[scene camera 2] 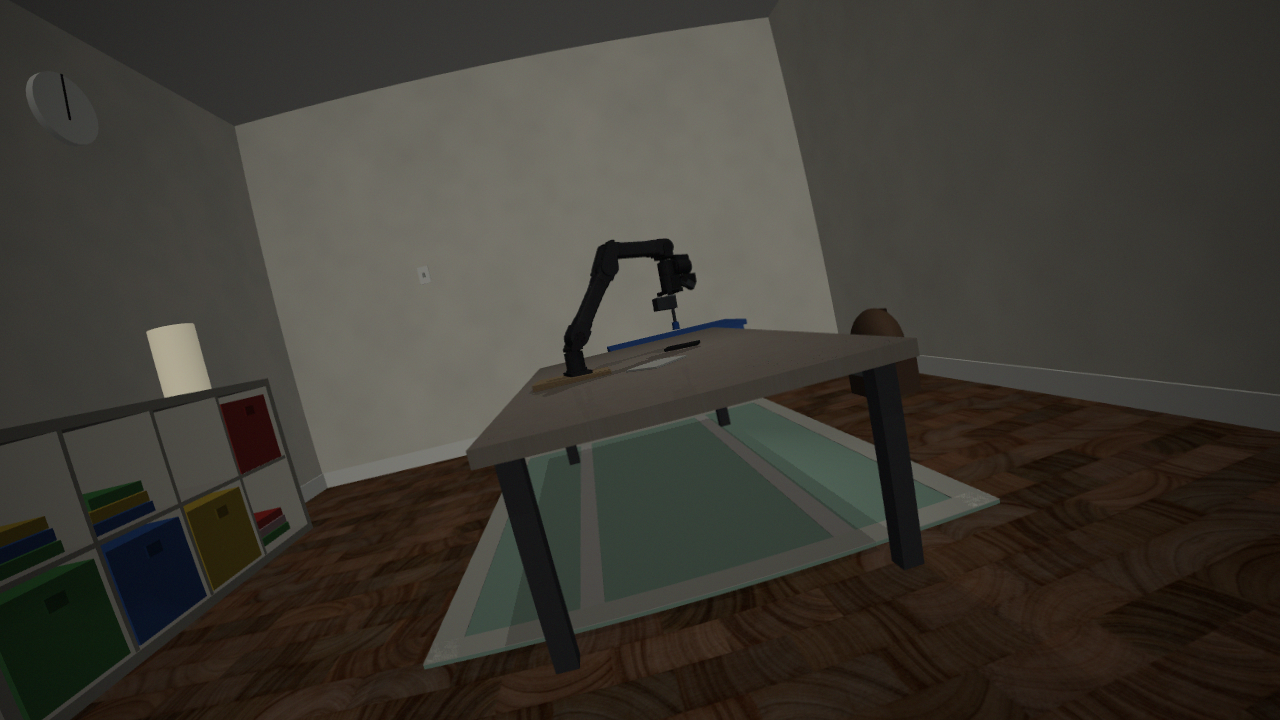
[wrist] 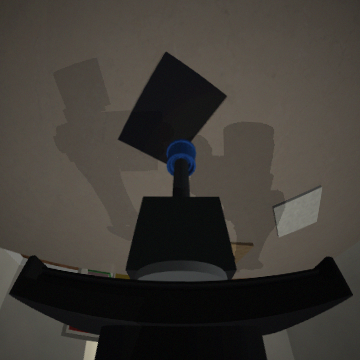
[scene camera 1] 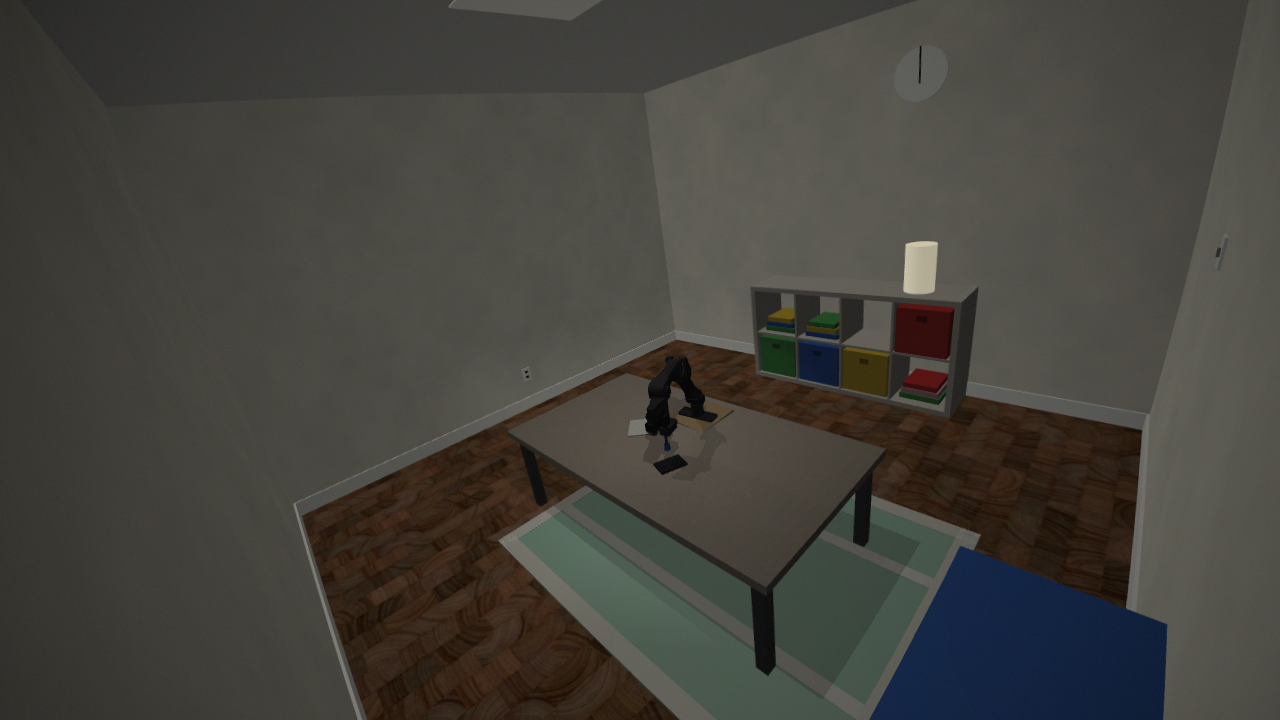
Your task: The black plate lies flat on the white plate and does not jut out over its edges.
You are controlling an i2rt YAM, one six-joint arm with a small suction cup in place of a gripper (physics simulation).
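Pixels of known places: hand at its tool point: (scene camera 2: 676,329) (wrist: 180,151) (scene camera 1: 667,448); arm's base at its link origin: (scene camera 2: 577,374) (scene camera 1: 697,414).
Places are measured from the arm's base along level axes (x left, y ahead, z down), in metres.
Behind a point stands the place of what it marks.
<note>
The black plate (scene camera 1: 670,464) @(x 0.114, y 0.427, z 0.000 m) (scene camera 2: 682,345) @(x 0.072, y 0.407, z 0.001 m) (wrist: 170,105) @(x 0.106, y 0.434, z 0.001 m) lies flat on the table, apart from the white plate. The white plate (scene camera 1: 637,428) @(x -0.220, y 0.230, z 0.004 m) (scene camera 2: 656,362) @(x -0.211, y 0.211, z 0.004 m) (wrist: 299,212) @(x -0.214, y 0.222, z 0.004 m) lies flat on the table, nearer the arm's base; in scene camera 1 the arm hides part of it. My suction cup (scene camera 1: 666,446) (scene camera 2: 675,325) (wrist: 181,151) is blue and points down. It hangs above the table, close to the black plate's near edge, with a gap below it in scene camera 2. It holds no thing. In the wrist view it covers the black plate's near corner.
The arm's base stands on a wooden board (scene camera 1: 720,415) @(x 0.109, y -0.041, z 0.002 m) (scene camera 2: 546,385) @(x -0.107, y -0.117, z -0.001 m) (wrist: 243,248) @(x -0.115, y 0.071, z -0.001 m) on the table (scene camera 1: 760,483) @(x 0.506, y 0.374, z 0.010 m) (scene camera 2: 760,367) @(x -0.739, y 0.271, z 0.010 m) (wrist: 310,75) @(x -0.076, y 0.499, z 0.010 m). A blue surface (scene camera 1: 1038,644) is at the lower right of scene camera 1. A shelf unit (scene camera 1: 861,291) with bins and a lamp (scene camera 1: 920,267) stands by the wall.
</note>
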